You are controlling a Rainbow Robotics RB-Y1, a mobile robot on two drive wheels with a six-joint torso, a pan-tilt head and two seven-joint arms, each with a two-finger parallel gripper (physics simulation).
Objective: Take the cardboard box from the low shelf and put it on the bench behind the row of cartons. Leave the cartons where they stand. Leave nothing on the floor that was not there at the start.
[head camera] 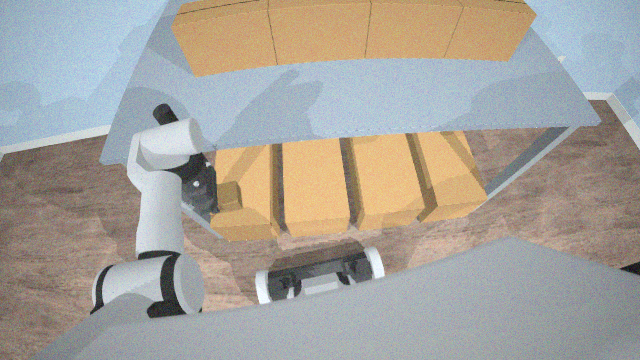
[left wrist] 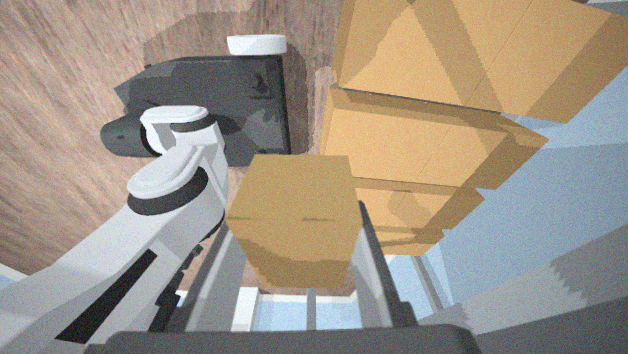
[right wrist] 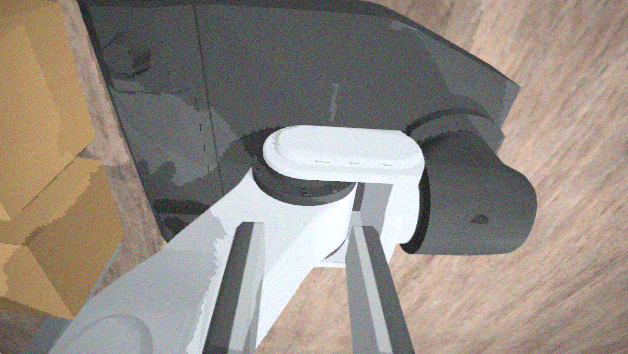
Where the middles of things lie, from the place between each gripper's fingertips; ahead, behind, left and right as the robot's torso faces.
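Scene:
Cardboard box point(head camera: 229, 195): 270 mm above my right hand, 410 mm ahead of it and 410 mm to the left of it. My left gripper is 20 mm to the left of the box.

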